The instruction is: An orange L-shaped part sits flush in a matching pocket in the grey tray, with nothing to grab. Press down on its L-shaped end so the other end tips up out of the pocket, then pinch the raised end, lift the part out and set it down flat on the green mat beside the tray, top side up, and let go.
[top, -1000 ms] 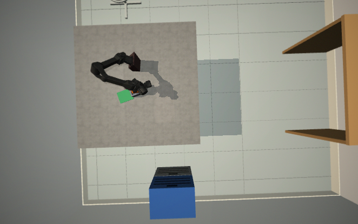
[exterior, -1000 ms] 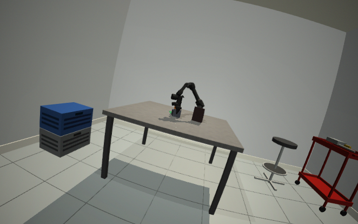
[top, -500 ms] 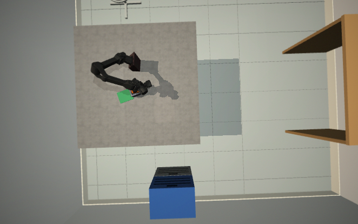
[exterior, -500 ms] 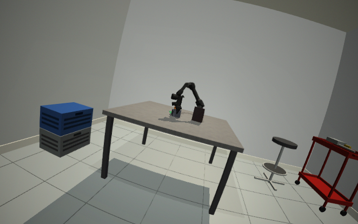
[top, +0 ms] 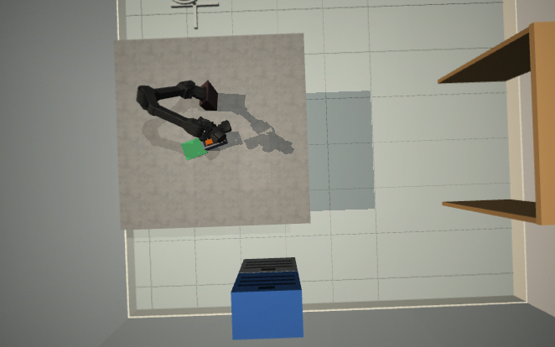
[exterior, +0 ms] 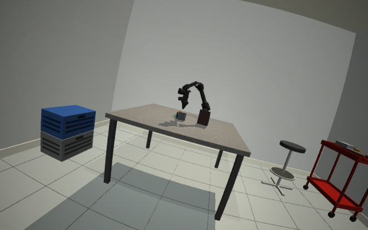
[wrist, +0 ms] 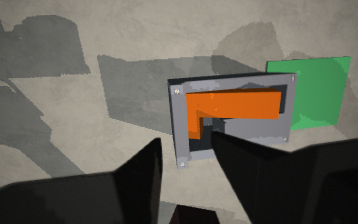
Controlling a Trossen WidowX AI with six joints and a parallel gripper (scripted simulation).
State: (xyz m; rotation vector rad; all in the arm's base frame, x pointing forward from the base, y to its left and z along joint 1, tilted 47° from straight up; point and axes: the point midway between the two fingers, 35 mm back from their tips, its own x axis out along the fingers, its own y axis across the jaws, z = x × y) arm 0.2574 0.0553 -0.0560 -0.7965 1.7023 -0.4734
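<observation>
My gripper tip is 80 mm above the orange L-shaped part and 50 mm to the left of it. From my gripper tip the other things lie so: green mat 220 mm to the right, 140 mm below, 50 mm ahead.
</observation>
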